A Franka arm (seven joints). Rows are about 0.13 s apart.
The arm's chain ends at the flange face. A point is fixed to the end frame.
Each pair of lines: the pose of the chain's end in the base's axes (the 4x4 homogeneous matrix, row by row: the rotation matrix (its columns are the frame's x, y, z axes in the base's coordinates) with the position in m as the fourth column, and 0 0 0 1 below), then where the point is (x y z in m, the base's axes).
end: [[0.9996 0.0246 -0.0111 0.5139], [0.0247 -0.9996 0.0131 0.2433], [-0.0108 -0.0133 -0.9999 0.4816], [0 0 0 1]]
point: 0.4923 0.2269 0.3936
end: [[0.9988 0.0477 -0.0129 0.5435], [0.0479 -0.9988 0.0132 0.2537], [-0.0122 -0.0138 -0.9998 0.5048], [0 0 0 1]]
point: 0.5222 0.2369 0.4168
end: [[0.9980 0.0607 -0.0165 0.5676], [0.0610 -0.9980 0.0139 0.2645], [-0.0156 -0.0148 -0.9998 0.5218], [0 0 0 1]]
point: 0.5462 0.2475 0.4339
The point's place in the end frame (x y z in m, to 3 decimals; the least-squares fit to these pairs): -0.021 0.017 0.088
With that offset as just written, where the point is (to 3 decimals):
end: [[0.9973 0.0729 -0.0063 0.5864], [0.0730 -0.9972 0.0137 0.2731], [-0.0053 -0.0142 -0.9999 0.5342], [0 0 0 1]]
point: 0.566 0.256 0.446
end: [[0.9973 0.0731 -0.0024 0.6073], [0.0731 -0.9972 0.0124 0.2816], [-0.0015 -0.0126 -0.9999 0.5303], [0 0 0 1]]
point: 0.587 0.264 0.442
